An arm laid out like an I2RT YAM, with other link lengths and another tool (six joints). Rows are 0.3 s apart.
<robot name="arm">
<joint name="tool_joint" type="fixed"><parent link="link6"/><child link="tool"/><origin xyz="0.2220 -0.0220 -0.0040" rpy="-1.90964 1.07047 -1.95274"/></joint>
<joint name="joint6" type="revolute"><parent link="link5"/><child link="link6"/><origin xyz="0.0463 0.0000 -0.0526" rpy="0.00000 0.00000 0.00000"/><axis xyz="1 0 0"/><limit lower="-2.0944" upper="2.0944"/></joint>
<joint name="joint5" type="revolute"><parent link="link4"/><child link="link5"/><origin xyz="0.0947 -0.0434 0.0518" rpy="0.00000 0.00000 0.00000"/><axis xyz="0 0 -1"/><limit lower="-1.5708" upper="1.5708"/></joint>
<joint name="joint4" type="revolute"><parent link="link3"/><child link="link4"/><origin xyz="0.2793 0.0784 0.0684" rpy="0.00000 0.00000 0.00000"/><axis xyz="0 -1 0"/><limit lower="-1.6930" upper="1.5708"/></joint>
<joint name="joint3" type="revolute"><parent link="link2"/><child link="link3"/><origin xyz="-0.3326 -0.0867 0.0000" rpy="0.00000 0.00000 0.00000"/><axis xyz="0 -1 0"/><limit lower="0.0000" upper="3.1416"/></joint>
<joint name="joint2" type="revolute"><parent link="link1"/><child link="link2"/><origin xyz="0.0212 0.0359 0.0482" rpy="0.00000 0.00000 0.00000"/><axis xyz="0 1 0"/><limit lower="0.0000" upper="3.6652"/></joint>
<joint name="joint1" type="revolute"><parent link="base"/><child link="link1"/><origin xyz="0.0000 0.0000 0.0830" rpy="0.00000 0.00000 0.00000"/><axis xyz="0 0 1"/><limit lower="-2.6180" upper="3.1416"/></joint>
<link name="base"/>
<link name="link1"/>
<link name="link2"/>
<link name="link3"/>
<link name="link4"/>
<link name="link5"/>
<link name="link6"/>
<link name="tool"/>
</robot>
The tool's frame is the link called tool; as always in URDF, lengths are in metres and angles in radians.
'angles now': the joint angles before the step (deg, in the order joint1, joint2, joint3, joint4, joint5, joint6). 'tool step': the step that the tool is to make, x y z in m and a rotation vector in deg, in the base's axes. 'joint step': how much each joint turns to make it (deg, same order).
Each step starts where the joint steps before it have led.
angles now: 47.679, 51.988, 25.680, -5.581, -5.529, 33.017
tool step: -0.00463, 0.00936, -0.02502, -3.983, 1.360, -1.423
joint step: 5.924, 4.950, 0.443, 0.660, 6.924, 2.861
